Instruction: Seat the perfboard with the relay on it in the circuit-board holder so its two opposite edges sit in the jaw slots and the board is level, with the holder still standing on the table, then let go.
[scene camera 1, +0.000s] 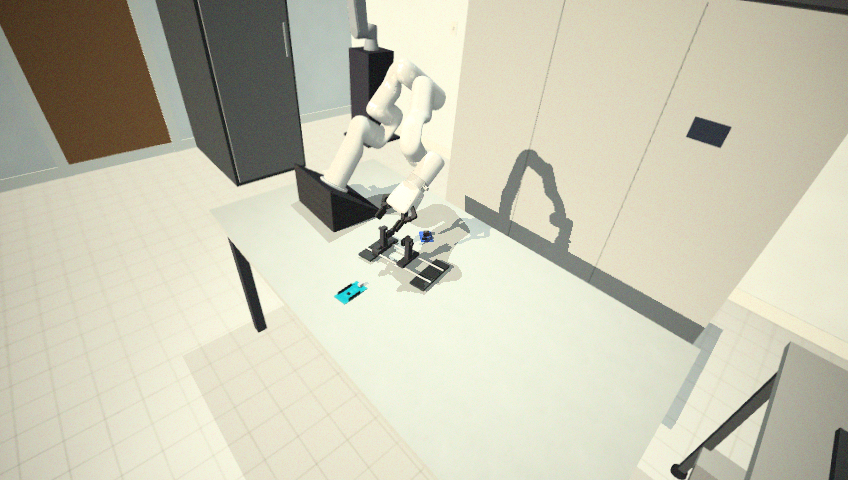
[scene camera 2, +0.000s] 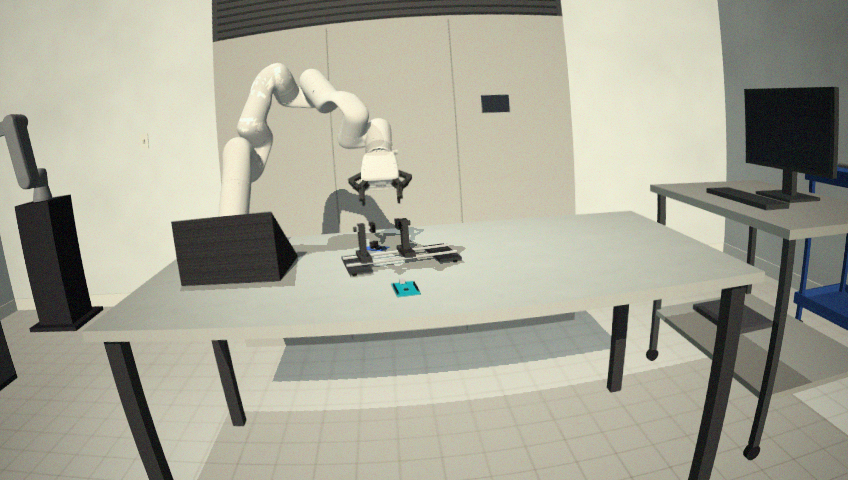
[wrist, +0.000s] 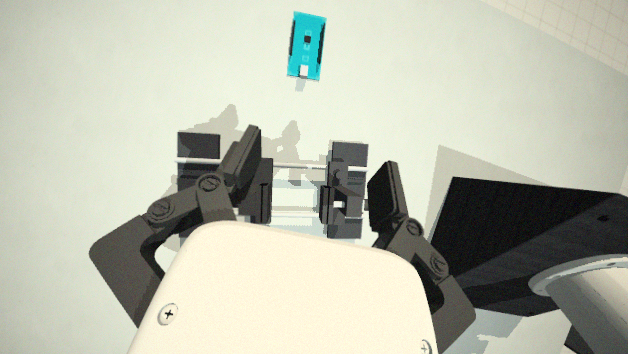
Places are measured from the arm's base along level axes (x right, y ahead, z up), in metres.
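Pixels of known places: gripper, fingertip midpoint: (scene camera 1: 385, 224) (scene camera 2: 381, 201) (wrist: 320, 157); arm's base at its link origin: (scene camera 1: 333, 185) (scene camera 2: 231, 235) (wrist: 578, 274).
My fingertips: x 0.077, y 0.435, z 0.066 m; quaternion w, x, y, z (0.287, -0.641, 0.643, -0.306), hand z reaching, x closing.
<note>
Ahead of a thing's pixels: the offset from my fingertips to its middle. "spot": to the spot under its first point.
The perfboard {dz -0.169, dx -0.239, dy -0.027 m} (scene camera 1: 426, 236) (scene camera 2: 382, 248), blue with a black relay on top, lies on the table on the wall side of the circuit-board holder; it does not show in the wrist view. The black holder {spot: dz -0.164, dx -0.074, dy +0.157 m} (scene camera 1: 429, 274) (scene camera 2: 446, 255) (wrist: 198, 145) stands on the table, with two thin light rails and two upright jaw posts. No board shows in the gap between its jaws. My gripper (scene camera 1: 386, 221) (scene camera 2: 381, 202) (wrist: 320, 157) is open and empty, above the jaw posts with a visible gap in scene camera 2. In the wrist view the jaws appear between its fingers.
A teal circuit board {dz -0.173, dx +0.180, dy +0.038 m} (scene camera 1: 351, 292) (scene camera 2: 405, 289) (wrist: 306, 45) lies on the front side of the holder. The black wedge-shaped arm base (scene camera 1: 333, 205) (scene camera 2: 226, 252) (wrist: 500, 235) stands beside the holder's near-robot end. A panelled wall rises behind the table.
</note>
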